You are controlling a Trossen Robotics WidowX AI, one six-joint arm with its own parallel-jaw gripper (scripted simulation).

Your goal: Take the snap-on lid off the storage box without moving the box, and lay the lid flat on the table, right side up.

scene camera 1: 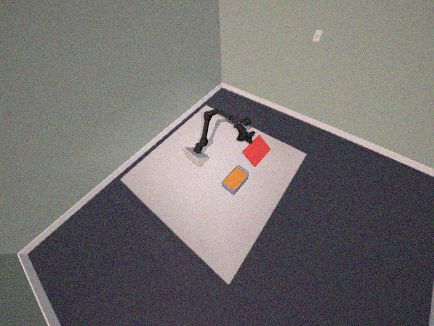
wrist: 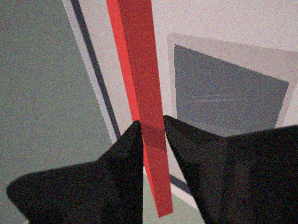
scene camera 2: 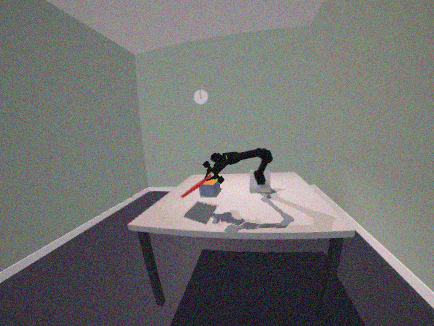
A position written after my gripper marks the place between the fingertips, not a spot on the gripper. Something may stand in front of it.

My gripper (wrist: 151,122) carries a red lid.
